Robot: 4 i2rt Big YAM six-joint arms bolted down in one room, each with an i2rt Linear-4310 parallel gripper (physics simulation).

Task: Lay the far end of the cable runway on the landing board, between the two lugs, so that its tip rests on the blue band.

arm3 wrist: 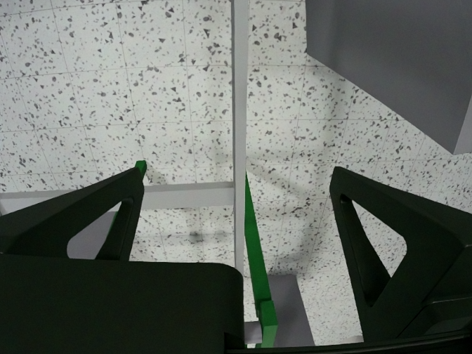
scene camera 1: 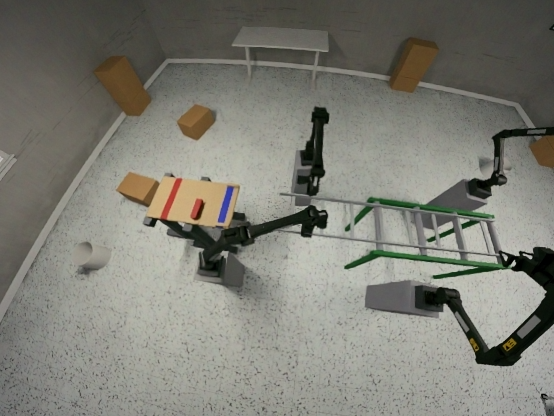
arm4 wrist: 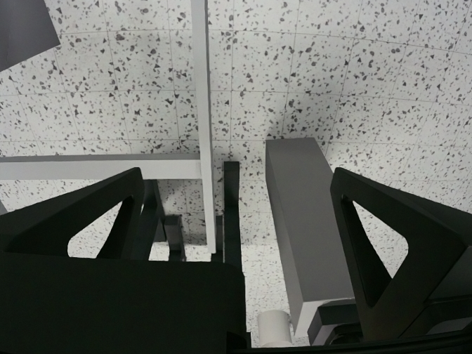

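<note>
The cable runway, a pale grey ladder (arm3 wrist: 240, 100) (arm4 wrist: 201, 75) (scene camera 1: 342, 200), lies over a green stand (arm3 wrist: 257, 250) (scene camera 1: 415, 257); its left end sticks out short of the landing board (scene camera 1: 210, 199) in the scene view. The board has a blue band (scene camera 1: 226, 204) and a red lug (scene camera 1: 197, 209); a second lug cannot be made out. Arm3's gripper (arm3 wrist: 237, 170) is open, with a runway rail in view between its fingers. Arm4's gripper (arm4 wrist: 237, 170) is open, with a rail left of centre. In the scene view, a front right arm's gripper (scene camera 1: 506, 257) is at the runway's right end, its hold unclear.
Grey plinths (arm3 wrist: 390, 65) (arm4 wrist: 305, 210) (scene camera 1: 397, 296) carry the arms. Dark legs (arm4 wrist: 231, 185) stand near the rail end. A white cylinder (arm4 wrist: 274, 327) stands beside a plinth. A brown box (scene camera 1: 137, 188) and another white cylinder (scene camera 1: 95, 255) stand near the board.
</note>
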